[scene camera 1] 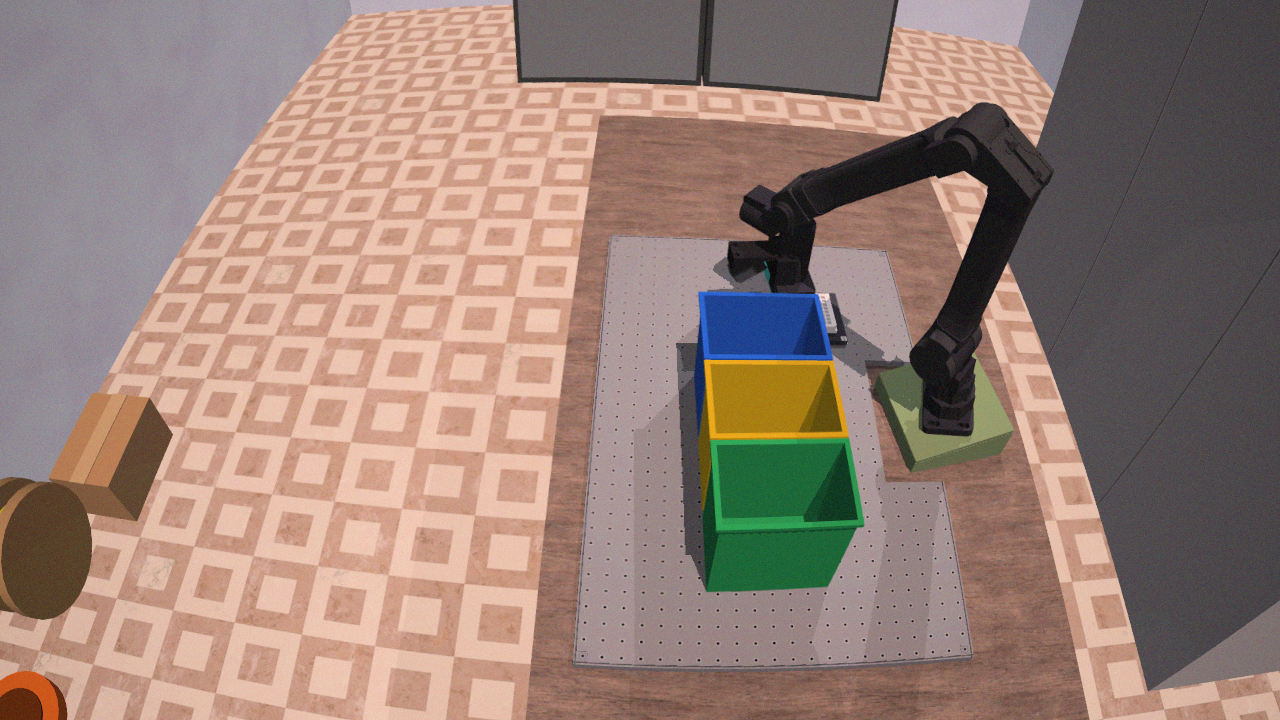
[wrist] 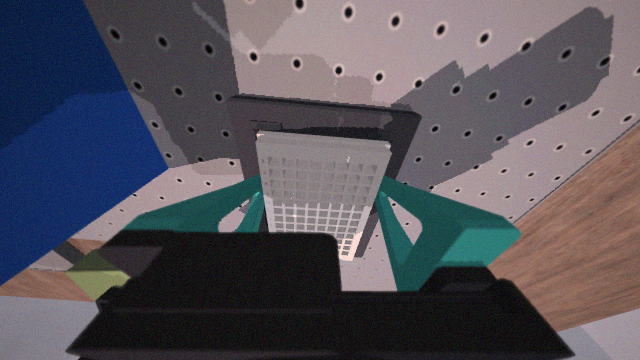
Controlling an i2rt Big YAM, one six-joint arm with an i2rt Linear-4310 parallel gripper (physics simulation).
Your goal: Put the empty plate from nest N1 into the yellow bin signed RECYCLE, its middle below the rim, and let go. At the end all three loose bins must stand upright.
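Places are measured from the arm's base along level axes (x ahead, y left, z up), in metres.
Pixels of known places: gripper, between the fingertips: (wrist: 320,180); arm's base, origin of its link: (scene camera 1: 947,404).
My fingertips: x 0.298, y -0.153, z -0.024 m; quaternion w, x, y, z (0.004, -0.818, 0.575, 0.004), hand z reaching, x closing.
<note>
For each thing: its top centre in the pictures, then the offset to it from my fingertips. Level surfaces: height alone.
- pale gridded plate, centre of its top: (wrist: 317,218) (scene camera 1: 799,309) dx -0.027, dy -0.007, dz +0.015 m
- dark nest, centre of its top: (wrist: 317,207) (scene camera 1: 797,314) dx -0.026, dy -0.007, dz +0.002 m
- yellow bin, centre of its top: (scene camera 1: 775,397) dx -0.008, dy +0.330, dz +0.167 m
- blue bin, centre of its top: (scene camera 1: 764,324) dx +0.025, dy +0.202, dz +0.167 m
- green bin, centre of its top: (scene camera 1: 787,482) dx -0.041, dy +0.459, dz +0.167 m
- grey perforated board, height of its surface: dz -0.012 m
The pale gridded plate (scene camera 1: 828,313) (wrist: 320,175) lies level at the dark nest (scene camera 1: 840,333) (wrist: 325,111), beside the blue bin. My gripper (scene camera 1: 791,279) (wrist: 320,180) is low over it, shut on the plate, with one teal finger against each long side. The yellow bin (scene camera 1: 775,399) stands upright between the blue bin (scene camera 1: 762,325) (wrist: 75,130) and the green bin (scene camera 1: 780,559), both upright too. The inside of the yellow bin shows no plate. The RECYCLE sign and the N1 label are not readable. In the scene view, the blue bin and the gripper hide part of the nest.
The three bins stand in a close row on the grey perforated board (scene camera 1: 644,617) (wrist: 320,30). The arm's base stands on a green block (scene camera 1: 953,452) (wrist: 97,280) to the right of the bins. The blue bin's wall rises close beside the gripper.
</note>
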